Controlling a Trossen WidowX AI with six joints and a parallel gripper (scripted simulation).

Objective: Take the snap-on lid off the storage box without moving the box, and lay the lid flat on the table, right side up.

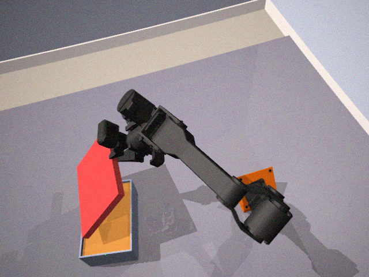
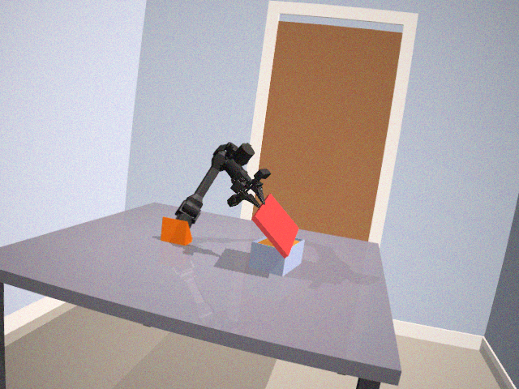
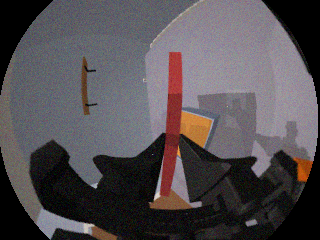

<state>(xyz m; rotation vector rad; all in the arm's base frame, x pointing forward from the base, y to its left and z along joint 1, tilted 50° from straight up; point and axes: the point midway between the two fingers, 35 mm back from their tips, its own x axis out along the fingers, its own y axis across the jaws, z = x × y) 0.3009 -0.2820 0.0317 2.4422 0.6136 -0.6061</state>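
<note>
My gripper tip is now 6 cm short of the red lid, 1 cm to the right of it and 5 cm above it. Round my gripper tip: storage box: 7 cm ahead, 8 cm to the left, 18 cm below.
</note>
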